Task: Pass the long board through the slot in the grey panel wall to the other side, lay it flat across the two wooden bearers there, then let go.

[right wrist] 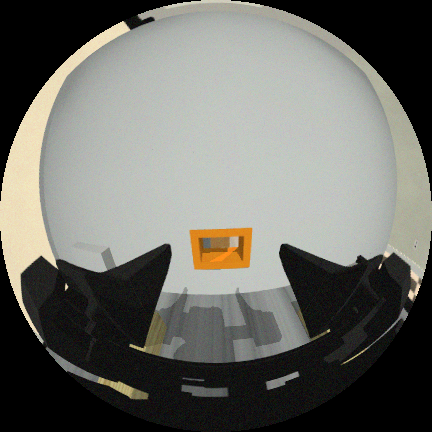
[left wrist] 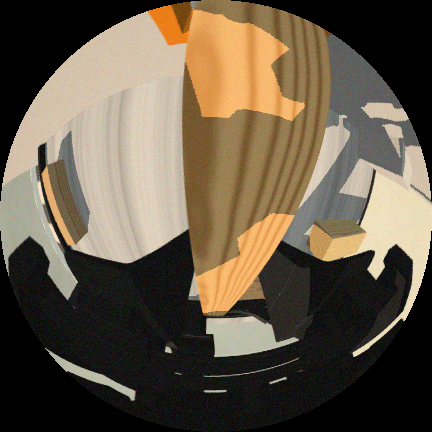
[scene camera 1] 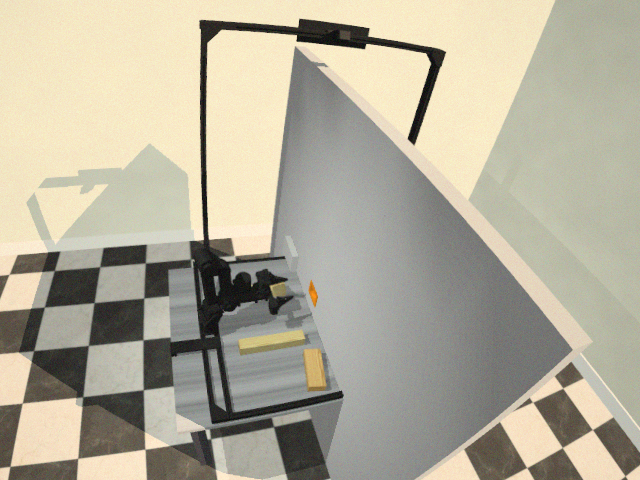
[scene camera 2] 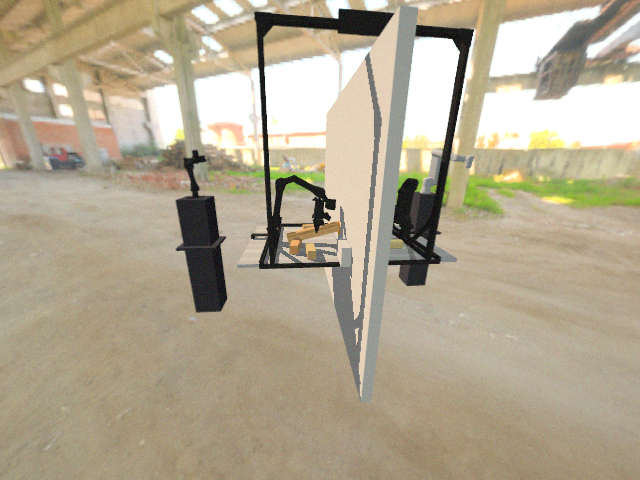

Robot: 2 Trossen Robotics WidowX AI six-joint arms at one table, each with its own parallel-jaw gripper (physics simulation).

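Frame: origin at the left arm's base, x ahead, y left, z up, level; millimetres.
Seen in the pictures: left gripper, fingertip midpoint: (left wrist: 224, 232) (scene camera 2: 316, 231); right gripper, fingertip midpoint: (right wrist: 227, 250) (scene camera 1: 290, 287); left arm's base, origin of the base link: (left wrist: 194, 312); right arm's base, origin of the base link: (scene camera 1: 208, 328) (scene camera 2: 404, 236).
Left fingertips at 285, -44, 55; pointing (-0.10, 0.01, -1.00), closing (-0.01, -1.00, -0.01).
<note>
Offsets run from my left fingertips to a thing's top centre, as dx, dy, dz.
The long board (scene camera 2: 307, 232) (left wrist: 240, 165) is tilted, its wall end higher, close to the grey panel wall (scene camera 1: 361, 232) (scene camera 2: 348, 134) (right wrist: 215, 125). My left gripper (scene camera 2: 317, 228) (left wrist: 224, 232) is shut on it. The orange slot frame @(+172, +0, +64) (scene camera 1: 312, 293) (left wrist: 167, 27) (right wrist: 221, 233) surrounds the wall's opening; a brown surface shows through it in the right wrist view. My right gripper (scene camera 1: 288, 288) (right wrist: 227, 250) is open and empty on the other side, facing the slot. One pale bearer @(+410, -113, -30) (scene camera 1: 278, 289) lies below it, partly hidden; the other bearer @(+400, +151, -30) (scene camera 1: 271, 342) lies to one side.
A wooden block @(+271, +297, -36) (scene camera 1: 314, 369) lies near the wall on the right arm's side. Two blocks @(-132, -109, -24) (scene camera 2: 295, 246) @(-49, -214, -24) (scene camera 2: 310, 251) lie below the board on the left arm's side. A grey upright piece (scene camera 1: 292, 253) (scene camera 2: 344, 254) stands at the wall. A black frame (scene camera 1: 203, 129) (scene camera 2: 264, 129) rises around the table.
</note>
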